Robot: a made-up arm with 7 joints. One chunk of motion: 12 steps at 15 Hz.
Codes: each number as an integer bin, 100 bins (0 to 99) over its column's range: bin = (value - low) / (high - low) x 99, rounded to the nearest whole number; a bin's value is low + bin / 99 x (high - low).
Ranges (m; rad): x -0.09..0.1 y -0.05..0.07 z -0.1..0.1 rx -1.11..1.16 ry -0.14..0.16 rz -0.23..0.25
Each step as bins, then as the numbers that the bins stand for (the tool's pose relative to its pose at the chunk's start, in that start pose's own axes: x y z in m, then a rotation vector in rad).
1 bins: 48 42 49 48 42 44
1 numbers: 0.0021 0.0009 -0.0010 -0.0094 -0.0127 -0.0167
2 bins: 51 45 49 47 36 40
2 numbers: 0.0079 0.0045 -0.0010 -0.0323 -0.0309 -0.0361
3 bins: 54 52 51 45 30 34
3 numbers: 0.0136 0.0130 0.0030 -0.0782 -0.0491 -0.0652
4 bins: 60 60 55 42 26 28
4 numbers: 0.0252 0.0227 0.0111 -0.1470 -0.0612 -0.0942
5 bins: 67 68 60 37 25 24
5 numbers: 0.0386 0.0324 0.0212 -0.2616 -0.0642 -0.1136
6 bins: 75 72 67 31 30 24
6 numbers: 0.0539 0.0373 0.0354 -0.3992 -0.0491 -0.1136
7 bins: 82 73 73 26 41 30
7 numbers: 0.0674 0.0385 0.0475 -0.5138 -0.0158 -0.0845
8 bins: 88 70 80 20 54 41
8 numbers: 0.0789 0.0348 0.0616 -0.6514 0.0236 -0.0312
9 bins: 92 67 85 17 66 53
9 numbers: 0.0866 0.0312 0.0717 -0.7202 0.0600 0.0270
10 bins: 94 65 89 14 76 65
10 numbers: 0.0904 0.0288 0.0798 -0.7890 0.0903 0.0852
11 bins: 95 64 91 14 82 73
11 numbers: 0.0923 0.0276 0.0838 -0.7890 0.1085 0.1239
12 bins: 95 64 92 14 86 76
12 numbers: 0.0923 0.0276 0.0859 -0.7890 0.1206 0.1385
